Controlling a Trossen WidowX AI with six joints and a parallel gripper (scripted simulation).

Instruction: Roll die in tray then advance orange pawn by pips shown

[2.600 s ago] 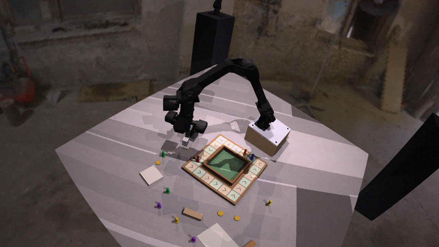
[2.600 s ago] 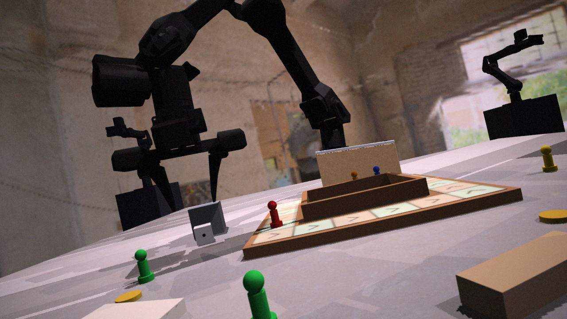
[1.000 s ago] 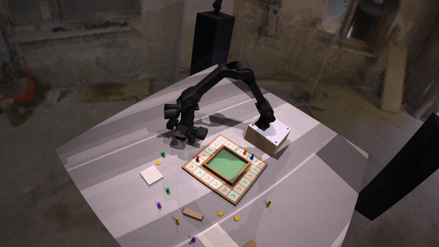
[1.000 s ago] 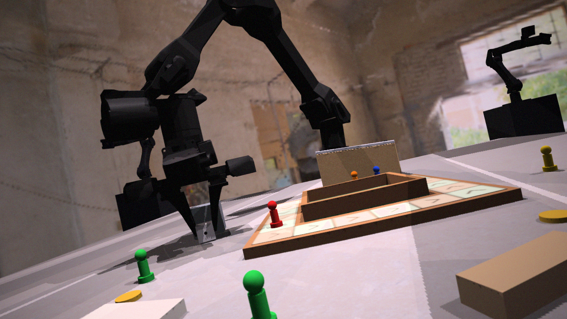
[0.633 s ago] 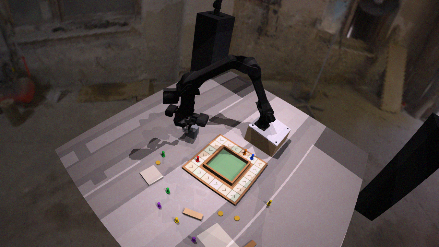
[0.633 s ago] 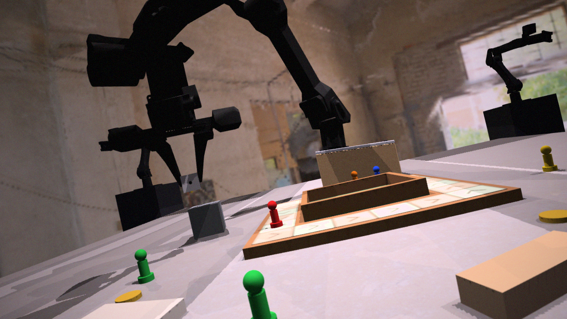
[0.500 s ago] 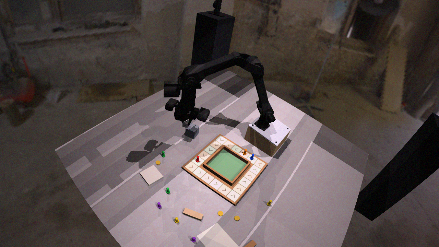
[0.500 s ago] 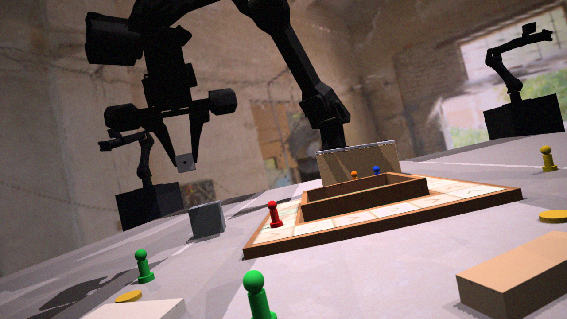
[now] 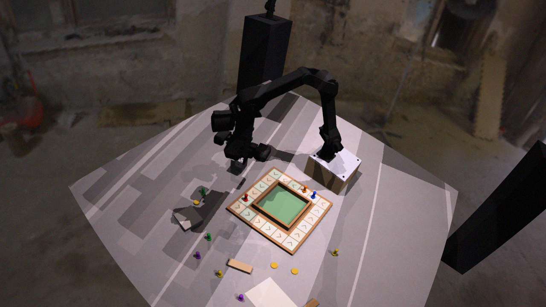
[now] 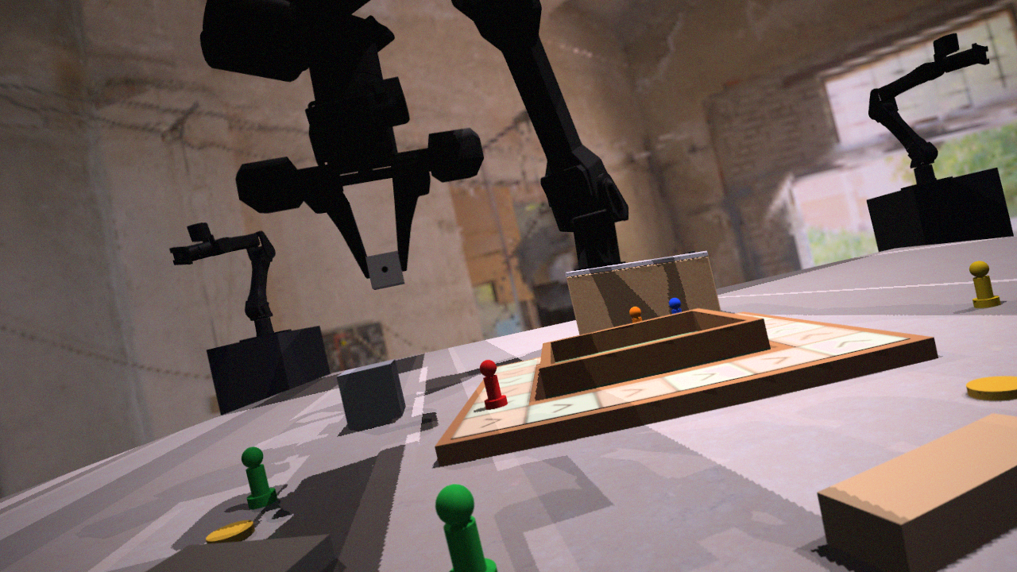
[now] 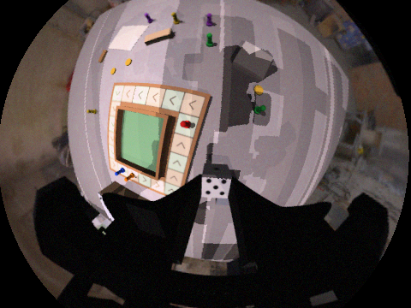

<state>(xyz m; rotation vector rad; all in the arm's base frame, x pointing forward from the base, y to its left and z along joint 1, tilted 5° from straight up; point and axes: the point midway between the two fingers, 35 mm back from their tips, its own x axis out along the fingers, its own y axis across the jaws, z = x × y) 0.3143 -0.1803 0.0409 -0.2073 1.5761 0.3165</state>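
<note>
My gripper tip is now 200 mm to the right of the orange pawn, 160 mm past it and 100 mm above it. From my gripper tip the other things lie so: grey cube 100 mm below, 80 mm behind, 70 mm to the right; then red pawn 100 mm below, 70 mm to the left, 30 mm ahead; then die right at my gripper tip.
</note>
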